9 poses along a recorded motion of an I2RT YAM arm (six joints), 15 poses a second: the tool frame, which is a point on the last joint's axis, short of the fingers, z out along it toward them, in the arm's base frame.
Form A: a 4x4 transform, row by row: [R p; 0 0 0 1], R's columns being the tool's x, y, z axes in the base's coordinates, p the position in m. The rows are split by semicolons.
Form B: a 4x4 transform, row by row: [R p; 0 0 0 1], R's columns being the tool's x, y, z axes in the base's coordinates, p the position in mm. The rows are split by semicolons. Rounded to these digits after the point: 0 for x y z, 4 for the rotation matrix.
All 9 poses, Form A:
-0.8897 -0.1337 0.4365 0.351; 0.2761 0.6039 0.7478 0.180; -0.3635 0.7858 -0.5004 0.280; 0 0 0 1
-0.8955 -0.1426 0.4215 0.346; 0.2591 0.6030 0.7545 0.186; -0.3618 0.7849 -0.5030 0.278; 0 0 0 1
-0.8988 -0.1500 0.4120 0.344; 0.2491 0.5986 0.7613 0.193; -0.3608 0.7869 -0.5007 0.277; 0 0 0 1
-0.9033 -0.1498 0.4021 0.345; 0.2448 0.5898 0.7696 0.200; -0.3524 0.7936 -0.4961 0.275; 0 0 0 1
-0.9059 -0.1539 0.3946 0.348; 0.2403 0.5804 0.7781 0.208; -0.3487 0.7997 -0.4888 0.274; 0 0 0 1
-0.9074 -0.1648 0.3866 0.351; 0.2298 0.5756 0.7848 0.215; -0.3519 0.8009 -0.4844 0.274; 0 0 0 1
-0.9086 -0.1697 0.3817 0.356; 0.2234 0.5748 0.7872 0.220; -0.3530 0.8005 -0.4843 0.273; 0 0 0 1
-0.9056 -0.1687 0.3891 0.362; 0.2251 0.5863 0.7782 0.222; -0.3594 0.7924 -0.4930 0.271; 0 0 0 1
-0.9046 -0.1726 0.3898 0.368; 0.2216 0.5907 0.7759 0.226; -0.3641 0.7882 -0.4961 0.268; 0 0 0 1
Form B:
-0.8897 -0.1337 0.4365 351; 0.2761 0.6039 0.7478 180; -0.3635 0.7858 -0.5004 280; 0 0 0 1
-0.8955 -0.1426 0.4215 346; 0.2591 0.6030 0.7545 186; -0.3618 0.7849 -0.5030 278; 0 0 0 1
-0.8988 -0.1500 0.4120 344; 0.2491 0.5986 0.7613 193; -0.3608 0.7869 -0.5007 277; 0 0 0 1
-0.9033 -0.1498 0.4021 345; 0.2448 0.5898 0.7696 200; -0.3524 0.7936 -0.4961 275; 0 0 0 1
-0.9059 -0.1539 0.3946 348; 0.2403 0.5804 0.7781 208; -0.3487 0.7997 -0.4888 274; 0 0 0 1
-0.9074 -0.1648 0.3866 351; 0.2298 0.5756 0.7848 215; -0.3519 0.8009 -0.4844 274; 0 0 0 1
-0.9086 -0.1697 0.3817 356; 0.2234 0.5748 0.7872 220; -0.3530 0.8005 -0.4843 273; 0 0 0 1
-0.9056 -0.1687 0.3891 362; 0.2251 0.5863 0.7782 222; -0.3594 0.7924 -0.4930 271; 0 0 0 1
-0.9046 -0.1726 0.3898 368; 0.2216 0.5907 0.7759 226; -0.3641 0.7882 -0.4961 268; 0 0 0 1

